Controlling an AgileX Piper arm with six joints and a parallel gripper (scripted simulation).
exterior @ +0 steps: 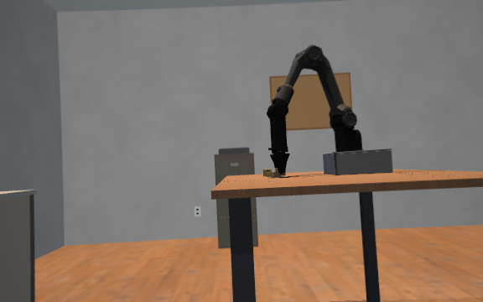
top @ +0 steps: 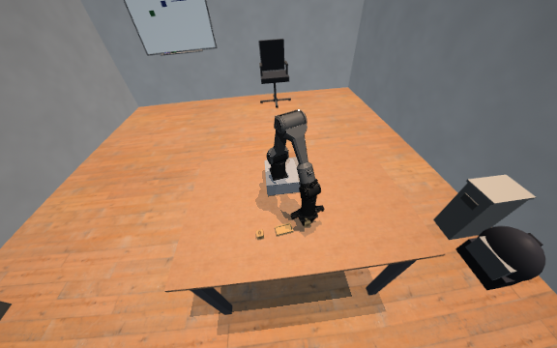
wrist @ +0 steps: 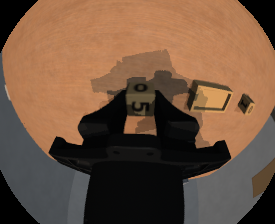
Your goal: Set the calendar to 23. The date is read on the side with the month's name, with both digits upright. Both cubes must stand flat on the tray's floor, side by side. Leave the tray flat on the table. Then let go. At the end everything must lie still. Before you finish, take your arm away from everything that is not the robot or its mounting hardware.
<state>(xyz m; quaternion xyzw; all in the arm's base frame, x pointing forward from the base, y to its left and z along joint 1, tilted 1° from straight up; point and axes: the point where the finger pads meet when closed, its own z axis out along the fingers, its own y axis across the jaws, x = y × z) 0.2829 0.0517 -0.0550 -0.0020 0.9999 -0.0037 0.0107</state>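
Now: the tan calendar tray 11 cm to the right of my hand and 1 cm below it. From my hand the other things lie so: tan calendar cube 22 cm to the right, 1 cm below.
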